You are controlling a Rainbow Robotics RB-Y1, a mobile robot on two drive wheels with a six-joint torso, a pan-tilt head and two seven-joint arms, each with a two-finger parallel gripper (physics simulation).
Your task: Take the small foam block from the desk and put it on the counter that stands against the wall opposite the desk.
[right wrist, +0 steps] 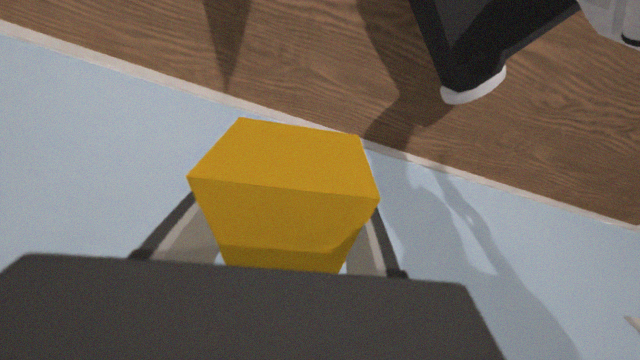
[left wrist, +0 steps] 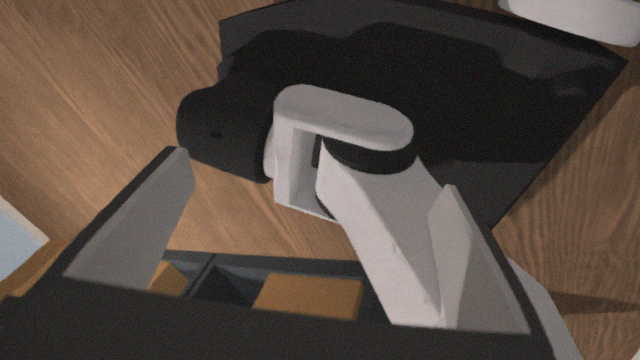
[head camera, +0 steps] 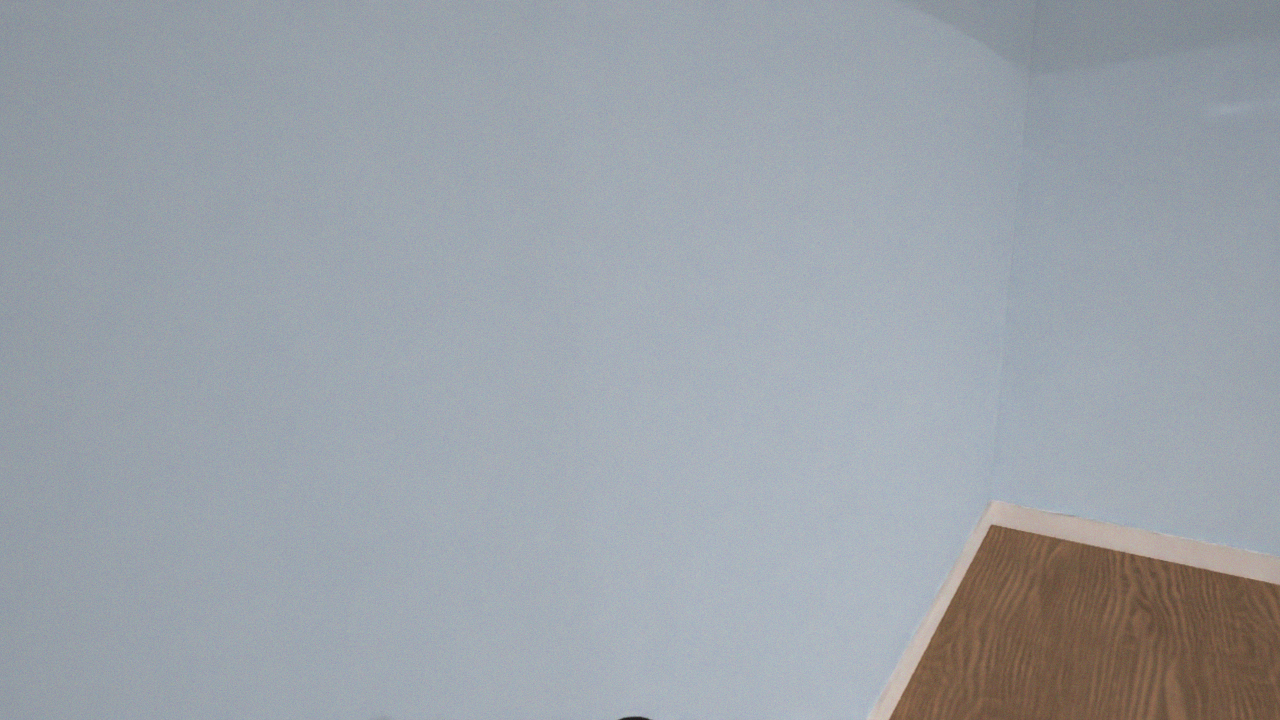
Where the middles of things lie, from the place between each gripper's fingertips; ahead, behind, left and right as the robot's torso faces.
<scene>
Now: right hand 2 cm below the yellow foam block [right wrist: 280, 196], 1 cm to the right of it and 1 cm short of it.
Now: the yellow foam block 66 cm ahead of my left hand, 41 cm to the right of it and 29 cm above it.
</scene>
